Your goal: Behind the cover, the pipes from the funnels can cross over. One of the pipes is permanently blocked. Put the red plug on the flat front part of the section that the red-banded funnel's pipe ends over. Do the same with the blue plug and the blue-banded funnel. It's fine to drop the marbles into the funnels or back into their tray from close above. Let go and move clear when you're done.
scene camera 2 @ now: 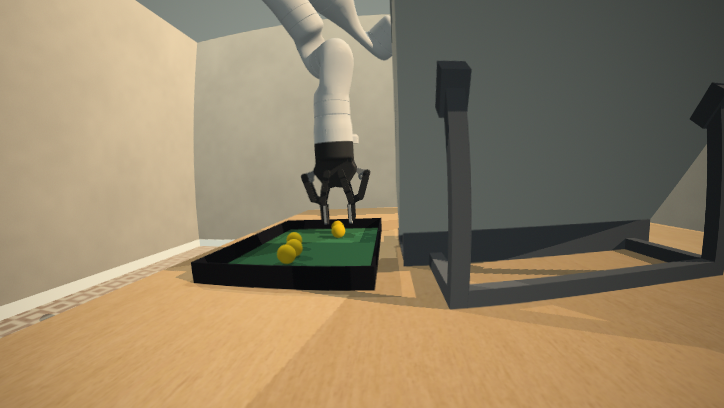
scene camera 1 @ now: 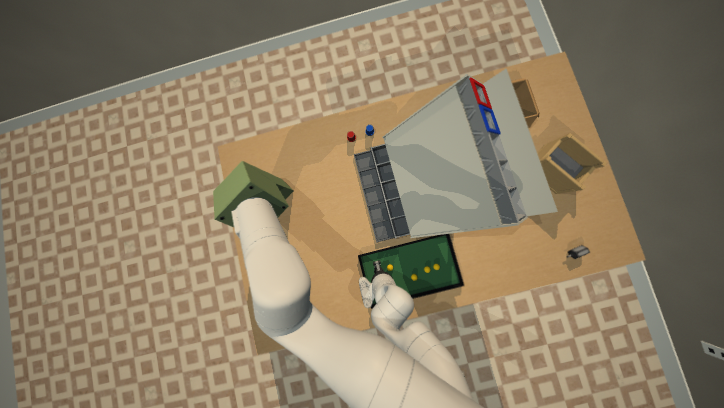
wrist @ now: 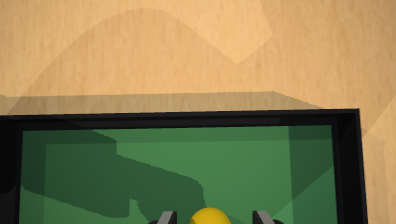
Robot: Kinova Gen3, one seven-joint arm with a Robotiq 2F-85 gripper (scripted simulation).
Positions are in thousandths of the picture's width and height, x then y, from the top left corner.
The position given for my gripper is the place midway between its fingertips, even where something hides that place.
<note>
In view: my gripper (scene camera 2: 469, 548), a green marble tray (scene camera 2: 452, 646) and a grey cover (scene camera 1: 610, 445).
The green marble tray is seen too in scene camera 1 (scene camera 1: 563, 636) and in the wrist view (wrist: 782, 708).
</note>
